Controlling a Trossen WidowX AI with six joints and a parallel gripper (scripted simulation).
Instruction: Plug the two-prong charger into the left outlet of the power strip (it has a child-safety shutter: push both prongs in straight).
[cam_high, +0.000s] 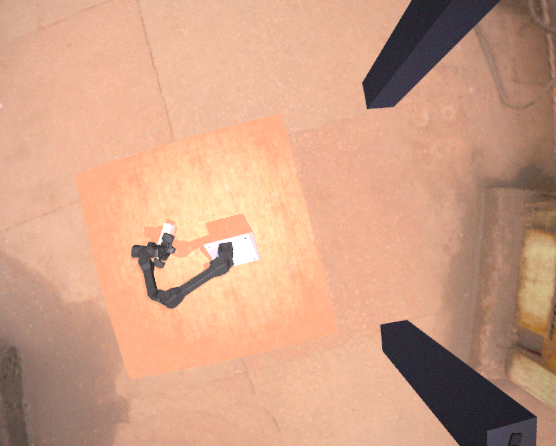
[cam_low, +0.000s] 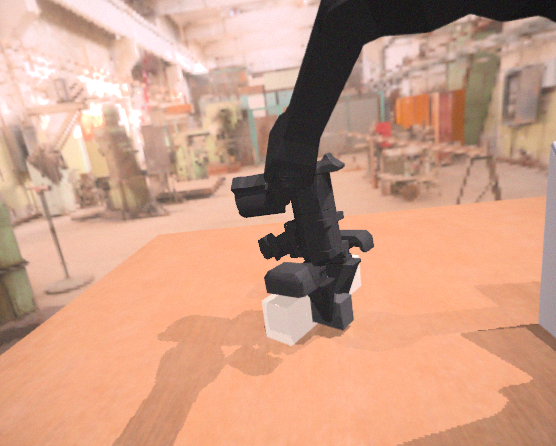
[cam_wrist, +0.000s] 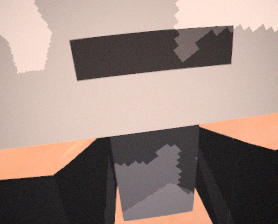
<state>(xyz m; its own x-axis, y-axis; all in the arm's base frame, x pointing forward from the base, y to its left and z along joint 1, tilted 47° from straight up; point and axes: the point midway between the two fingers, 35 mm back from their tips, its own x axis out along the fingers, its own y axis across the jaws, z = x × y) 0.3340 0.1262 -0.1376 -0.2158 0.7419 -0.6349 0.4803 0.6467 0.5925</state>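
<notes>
Right now my gripper tip is 20 mm short of the black charger, 10 mm to the left of it and 10 mm below it.
</notes>
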